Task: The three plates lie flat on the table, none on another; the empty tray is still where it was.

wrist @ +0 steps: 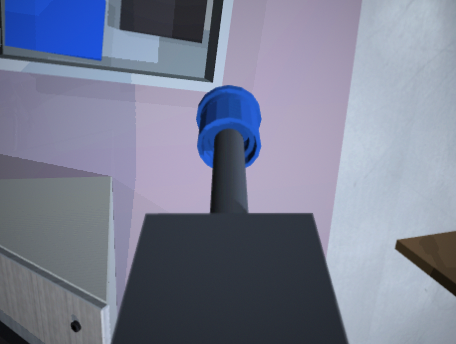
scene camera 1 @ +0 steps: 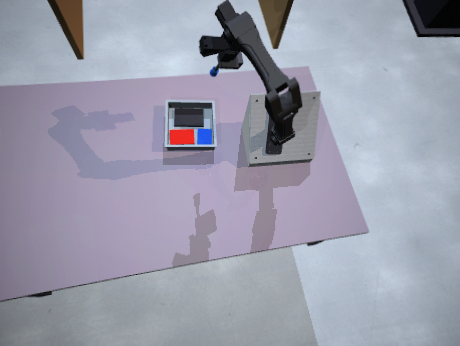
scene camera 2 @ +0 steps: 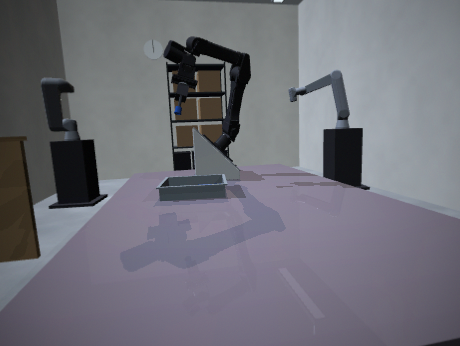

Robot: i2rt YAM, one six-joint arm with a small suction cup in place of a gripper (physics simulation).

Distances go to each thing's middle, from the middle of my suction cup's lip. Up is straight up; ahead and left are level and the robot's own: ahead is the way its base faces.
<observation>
I see the tray (scene camera 2: 181, 187) 29 cm below my suction cup, 9 cm ahead of it and 5 cm to the left of it. From my suction cup the other things lie so: black plate (wrist: 190, 28) (31 cm below, 10 cm ahead); then blue plate (wrist: 81, 36) (31 cm below, 11 cm to the left, 3 cm ahead).
</observation>
